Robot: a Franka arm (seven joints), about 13 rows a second.
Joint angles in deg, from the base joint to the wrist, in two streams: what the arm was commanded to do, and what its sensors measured. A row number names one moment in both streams.
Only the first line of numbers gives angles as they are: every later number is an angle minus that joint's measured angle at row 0.
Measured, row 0: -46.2, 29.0, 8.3, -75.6, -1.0, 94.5, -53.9
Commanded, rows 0 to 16: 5.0, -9.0, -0.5, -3.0, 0.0, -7.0, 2.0; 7.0, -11.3, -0.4, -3.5, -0.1, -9.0, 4.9; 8.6, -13.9, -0.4, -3.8, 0.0, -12.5, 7.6; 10.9, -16.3, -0.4, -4.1, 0.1, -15.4, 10.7; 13.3, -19.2, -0.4, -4.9, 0.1, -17.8, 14.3; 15.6, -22.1, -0.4, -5.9, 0.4, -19.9, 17.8; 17.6, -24.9, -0.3, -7.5, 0.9, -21.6, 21.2; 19.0, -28.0, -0.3, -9.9, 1.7, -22.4, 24.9; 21.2, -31.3, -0.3, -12.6, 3.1, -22.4, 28.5; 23.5, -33.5, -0.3, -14.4, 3.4, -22.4, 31.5; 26.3, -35.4, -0.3, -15.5, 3.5, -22.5, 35.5; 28.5, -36.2, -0.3, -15.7, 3.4, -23.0, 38.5; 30.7, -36.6, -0.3, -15.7, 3.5, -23.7, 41.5; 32.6, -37.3, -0.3, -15.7, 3.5, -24.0, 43.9; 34.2, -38.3, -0.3, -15.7, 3.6, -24.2, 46.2; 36.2, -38.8, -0.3, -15.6, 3.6, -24.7, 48.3; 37.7, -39.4, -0.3, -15.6, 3.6, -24.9, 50.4
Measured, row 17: 35.0, -37.1, 0.7, -14.4, 2.9, -24.2, 46.9
